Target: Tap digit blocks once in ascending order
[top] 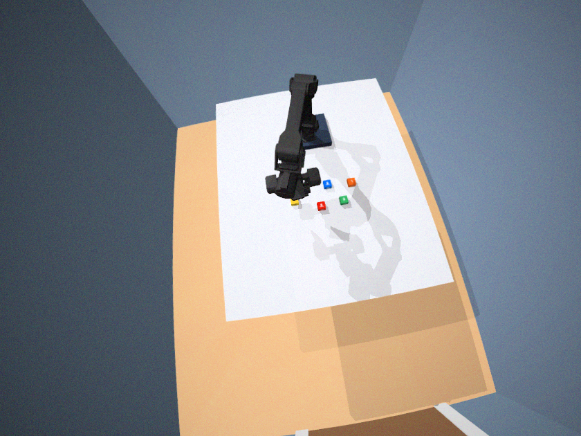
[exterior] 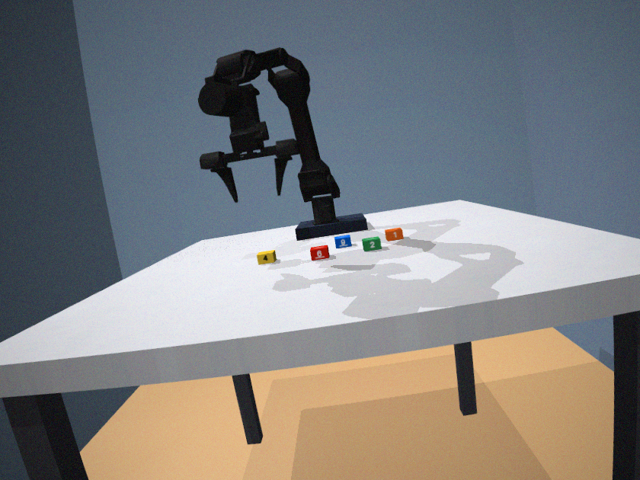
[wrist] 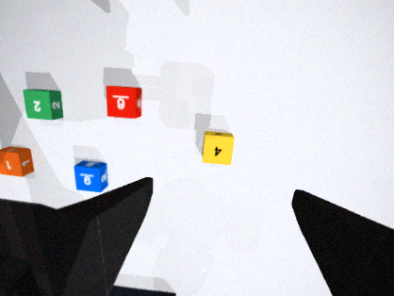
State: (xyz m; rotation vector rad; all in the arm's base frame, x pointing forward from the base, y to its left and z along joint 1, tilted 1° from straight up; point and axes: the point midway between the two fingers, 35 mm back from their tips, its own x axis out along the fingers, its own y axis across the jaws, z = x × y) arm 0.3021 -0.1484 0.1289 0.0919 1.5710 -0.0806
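My gripper tip is now 26 cm to the right of the orange block 1, 12 cm above it and 2 cm past it. Also, from my gripper tip: red block 6: 12 cm below, 10 cm to the left, 5 cm ahead; then yellow block 4: 12 cm below, 1 cm behind; then blue block 9: 15 cm to the left, 12 cm below, 4 cm behind.
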